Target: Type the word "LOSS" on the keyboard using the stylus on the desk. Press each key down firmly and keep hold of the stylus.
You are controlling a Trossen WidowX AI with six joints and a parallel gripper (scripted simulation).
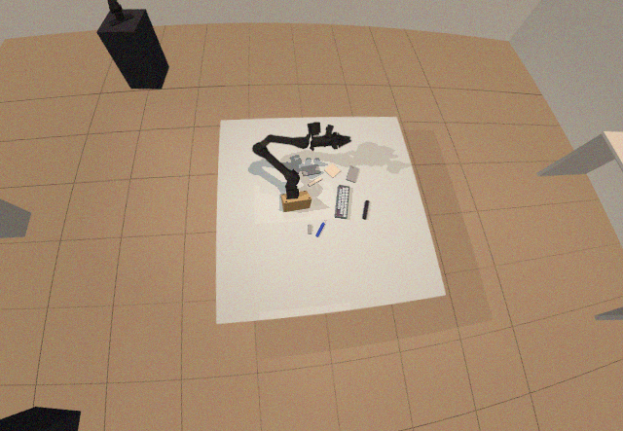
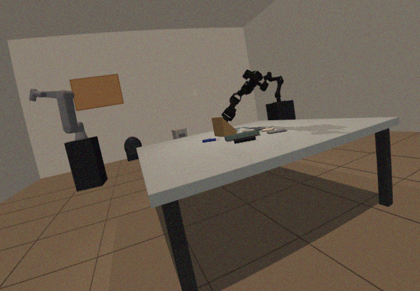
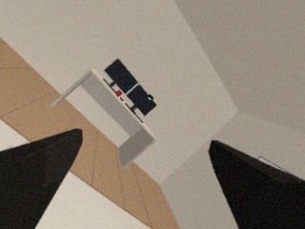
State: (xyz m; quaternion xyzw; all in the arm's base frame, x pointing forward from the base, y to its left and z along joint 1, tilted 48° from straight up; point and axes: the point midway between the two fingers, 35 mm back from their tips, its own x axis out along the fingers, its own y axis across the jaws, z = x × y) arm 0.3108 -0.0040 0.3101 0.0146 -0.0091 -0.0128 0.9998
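Right now the blue stylus is 36 cm to the right of my gripper tip, 36 cm below it and 11 cm behind it. The rest, counted from my gripper tip: pale rod: 36 cm below, 15 cm behind, 8 cm to the right; then dark bar: 36 cm below, 26 cm to the right, 16 cm ahead; then tan block: 37 cm below, 4 cm behind, 1 cm to the left.
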